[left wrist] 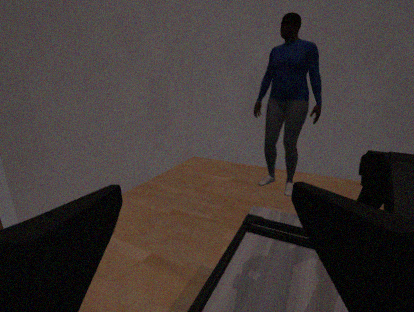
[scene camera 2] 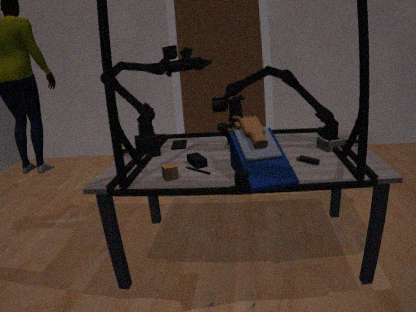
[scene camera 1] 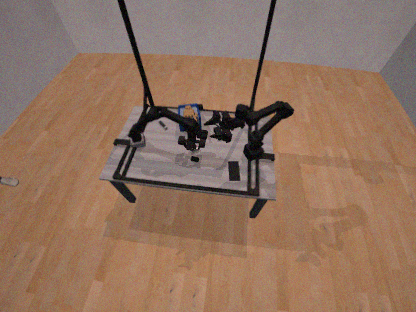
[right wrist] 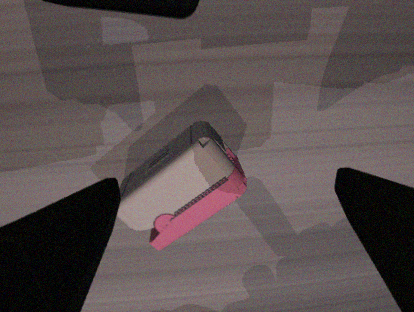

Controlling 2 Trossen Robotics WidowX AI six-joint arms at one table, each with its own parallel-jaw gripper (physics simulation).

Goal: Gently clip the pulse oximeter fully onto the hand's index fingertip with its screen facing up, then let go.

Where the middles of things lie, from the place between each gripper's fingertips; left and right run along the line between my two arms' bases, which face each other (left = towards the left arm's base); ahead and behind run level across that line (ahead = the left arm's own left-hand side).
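Labels:
The pulse oximeter point(right wrist: 195, 175) is 2 cm to the left of my right hand, 1 cm behind it and 2 cm below it. As for the grey pad on blue stand point(scene camera 2: 268, 168), counted from that same right hand it is 33 cm behind, 9 cm to the right and 1 cm above.
From my left hand, the pulse oximeter is 16 cm behind, 12 cm to the right and 40 cm below, while the grey pad on blue stand is 48 cm behind that left hand, 22 cm to the right of it and 38 cm below it.

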